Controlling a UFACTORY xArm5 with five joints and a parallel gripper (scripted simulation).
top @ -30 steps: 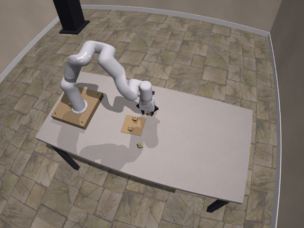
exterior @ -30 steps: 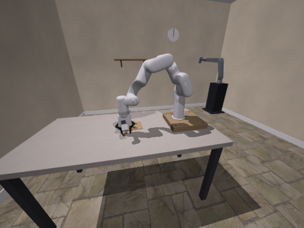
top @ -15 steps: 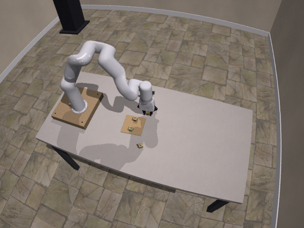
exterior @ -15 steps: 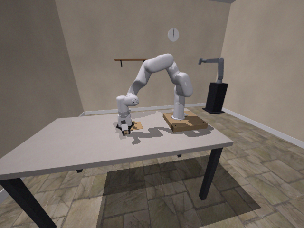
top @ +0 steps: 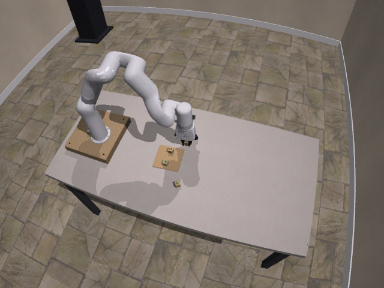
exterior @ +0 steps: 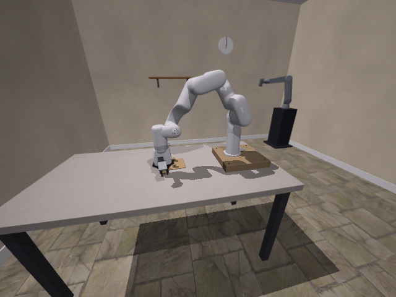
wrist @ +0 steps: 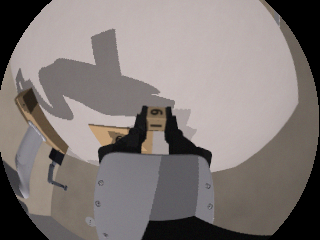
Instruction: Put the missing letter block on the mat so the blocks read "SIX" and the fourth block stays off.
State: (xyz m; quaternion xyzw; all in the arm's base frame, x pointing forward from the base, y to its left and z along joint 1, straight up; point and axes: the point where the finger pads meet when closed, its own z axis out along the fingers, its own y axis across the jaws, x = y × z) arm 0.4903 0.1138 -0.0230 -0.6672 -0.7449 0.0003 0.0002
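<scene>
Now: the tan mat 6 cm behind my hand, 11 cm to the right of it and 2 cm below it.
</scene>
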